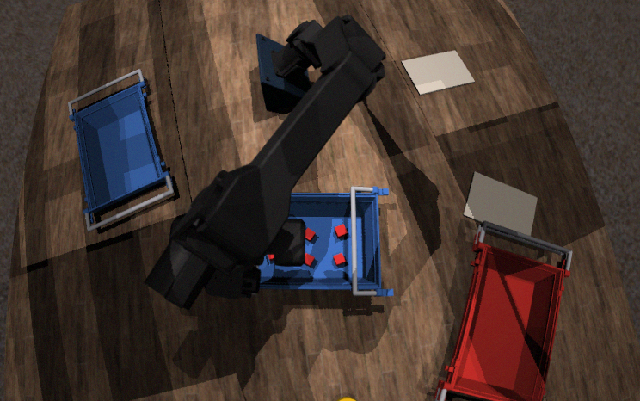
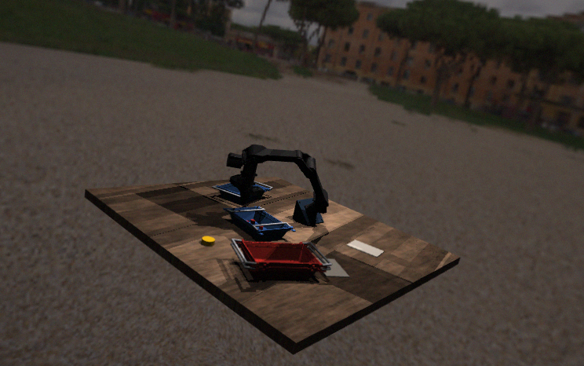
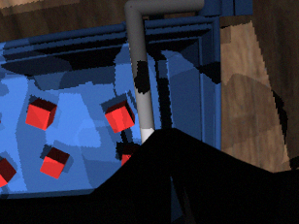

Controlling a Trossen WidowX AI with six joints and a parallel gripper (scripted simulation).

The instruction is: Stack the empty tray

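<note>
The blue tray is 29 cm behind my gripper tip, 25 cm to the right of it and 5 cm below it. Round my gripper tip: yellow block: 29 cm ahead, 10 cm to the left, 8 cm below.
</note>
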